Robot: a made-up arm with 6 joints. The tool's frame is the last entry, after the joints. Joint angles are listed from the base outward. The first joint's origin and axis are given. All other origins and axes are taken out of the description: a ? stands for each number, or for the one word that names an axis. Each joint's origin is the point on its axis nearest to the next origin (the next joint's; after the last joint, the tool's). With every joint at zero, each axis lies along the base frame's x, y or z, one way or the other. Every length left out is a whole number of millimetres.
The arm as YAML. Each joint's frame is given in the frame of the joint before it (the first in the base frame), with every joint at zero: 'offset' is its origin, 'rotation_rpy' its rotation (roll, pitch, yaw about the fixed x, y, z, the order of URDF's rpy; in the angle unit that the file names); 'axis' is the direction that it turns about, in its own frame. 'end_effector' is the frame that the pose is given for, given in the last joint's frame.
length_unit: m
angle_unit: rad
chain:
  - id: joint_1
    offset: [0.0, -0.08, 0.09]
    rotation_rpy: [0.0, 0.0, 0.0]
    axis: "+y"
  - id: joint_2
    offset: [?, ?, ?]
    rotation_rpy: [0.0, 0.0, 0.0]
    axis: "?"
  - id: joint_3
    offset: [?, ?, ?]
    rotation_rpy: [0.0, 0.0, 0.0]
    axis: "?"
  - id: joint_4
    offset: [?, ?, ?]
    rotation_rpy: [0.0, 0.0, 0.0]
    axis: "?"
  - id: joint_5
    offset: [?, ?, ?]
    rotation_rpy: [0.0, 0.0, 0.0]
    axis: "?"
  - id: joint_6
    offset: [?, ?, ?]
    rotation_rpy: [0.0, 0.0, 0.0]
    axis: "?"
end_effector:
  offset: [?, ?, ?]
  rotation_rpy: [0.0, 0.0, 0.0]
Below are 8 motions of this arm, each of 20 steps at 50 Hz.
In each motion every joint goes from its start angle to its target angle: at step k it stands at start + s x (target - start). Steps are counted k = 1, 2, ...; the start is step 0. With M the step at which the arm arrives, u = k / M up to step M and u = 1 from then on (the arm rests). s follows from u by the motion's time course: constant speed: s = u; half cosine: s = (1 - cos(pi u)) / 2; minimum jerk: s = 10 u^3 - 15 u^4 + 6 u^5.
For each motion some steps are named. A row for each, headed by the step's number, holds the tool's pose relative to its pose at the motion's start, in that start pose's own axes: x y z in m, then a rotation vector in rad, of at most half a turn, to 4 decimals.
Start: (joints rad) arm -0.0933 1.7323 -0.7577 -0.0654 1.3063 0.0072
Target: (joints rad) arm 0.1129 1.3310 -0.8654 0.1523 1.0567 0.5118
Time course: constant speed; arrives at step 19
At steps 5, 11, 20:
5: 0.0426 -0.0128 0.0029 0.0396 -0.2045 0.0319
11: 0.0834 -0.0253 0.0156 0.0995 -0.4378 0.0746
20: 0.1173 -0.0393 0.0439 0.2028 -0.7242 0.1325

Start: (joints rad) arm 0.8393 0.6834 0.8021 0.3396 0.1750 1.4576
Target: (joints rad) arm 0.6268 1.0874 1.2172 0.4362 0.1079 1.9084
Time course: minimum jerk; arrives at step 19
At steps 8, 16, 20:
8: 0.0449 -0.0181 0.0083 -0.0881 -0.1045 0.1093
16: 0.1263 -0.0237 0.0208 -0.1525 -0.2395 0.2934
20: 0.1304 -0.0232 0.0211 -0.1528 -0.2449 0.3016

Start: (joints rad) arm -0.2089 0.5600 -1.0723 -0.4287 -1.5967 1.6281
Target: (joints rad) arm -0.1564 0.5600 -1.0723 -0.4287 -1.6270 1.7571
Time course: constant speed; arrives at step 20
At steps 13, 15, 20:
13: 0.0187 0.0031 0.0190 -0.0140 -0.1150 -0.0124
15: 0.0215 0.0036 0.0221 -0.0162 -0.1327 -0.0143
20: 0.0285 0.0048 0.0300 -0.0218 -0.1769 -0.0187

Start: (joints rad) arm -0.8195 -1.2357 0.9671 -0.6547 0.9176 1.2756
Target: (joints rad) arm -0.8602 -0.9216 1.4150 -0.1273 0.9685 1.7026
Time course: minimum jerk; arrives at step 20
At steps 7, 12, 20:
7: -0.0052 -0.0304 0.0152 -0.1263 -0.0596 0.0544
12: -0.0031 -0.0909 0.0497 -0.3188 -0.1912 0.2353
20: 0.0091 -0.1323 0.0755 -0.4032 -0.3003 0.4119

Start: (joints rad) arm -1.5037 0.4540 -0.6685 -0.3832 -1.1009 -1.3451
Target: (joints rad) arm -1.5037 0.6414 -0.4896 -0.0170 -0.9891 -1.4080
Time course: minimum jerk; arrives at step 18
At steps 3, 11, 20:
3: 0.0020 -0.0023 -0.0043 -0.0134 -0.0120 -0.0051
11: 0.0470 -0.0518 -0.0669 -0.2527 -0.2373 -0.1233
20: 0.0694 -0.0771 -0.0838 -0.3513 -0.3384 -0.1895

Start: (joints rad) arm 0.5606 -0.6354 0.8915 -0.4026 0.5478 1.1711
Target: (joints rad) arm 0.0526 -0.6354 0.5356 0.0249 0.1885 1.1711
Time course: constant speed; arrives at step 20
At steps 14, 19, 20:
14: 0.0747 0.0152 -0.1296 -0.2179 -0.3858 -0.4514
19: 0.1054 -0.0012 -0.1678 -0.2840 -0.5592 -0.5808
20: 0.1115 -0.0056 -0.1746 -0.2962 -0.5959 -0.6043

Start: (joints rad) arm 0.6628 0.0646 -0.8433 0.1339 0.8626 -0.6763
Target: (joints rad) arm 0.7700 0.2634 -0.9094 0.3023 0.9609 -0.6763
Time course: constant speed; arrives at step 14
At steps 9, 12, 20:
9: -0.0110 0.0250 -0.0201 0.0900 0.0076 -0.2003
12: -0.0136 0.0310 -0.0257 0.1163 0.0118 -0.2704
20: -0.0150 0.0344 -0.0292 0.1329 0.0149 -0.3180

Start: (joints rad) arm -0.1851 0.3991 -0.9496 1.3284 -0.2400 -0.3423
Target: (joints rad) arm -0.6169 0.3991 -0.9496 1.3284 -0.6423 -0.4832
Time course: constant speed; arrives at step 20
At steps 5, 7, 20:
5: 0.0124 0.0279 -0.0404 0.1783 -0.0265 0.0630
7: 0.0172 0.0387 -0.0551 0.2484 -0.0375 0.0915
20: 0.0468 0.1020 -0.1371 0.6808 -0.1163 0.3223

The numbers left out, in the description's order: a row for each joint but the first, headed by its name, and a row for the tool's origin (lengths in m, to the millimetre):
joint_2: xyz -0.12 0.0 -0.3, axis -z
joint_3: xyz 0.11 0.07 0.0, axis -x
joint_4: xyz 0.0 -0.39 -0.1, axis -y
joint_5: xyz -0.13 0.0 0.03, axis -x
joint_6: xyz 0.0 0.19 -0.06, axis -y
tool: xyz 0.0 0.0 -0.13

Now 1 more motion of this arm.
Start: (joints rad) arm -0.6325 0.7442 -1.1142 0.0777 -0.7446 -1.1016
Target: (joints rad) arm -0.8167 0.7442 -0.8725 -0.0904 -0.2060 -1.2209
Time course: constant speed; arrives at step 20
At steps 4, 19, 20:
4: 0.0177 -0.0150 0.0056 -0.0627 0.0563 -0.1136
19: 0.0674 -0.0802 0.0309 -0.2994 0.2417 -0.5489
20: 0.0697 -0.0847 0.0331 -0.3150 0.2523 -0.5786

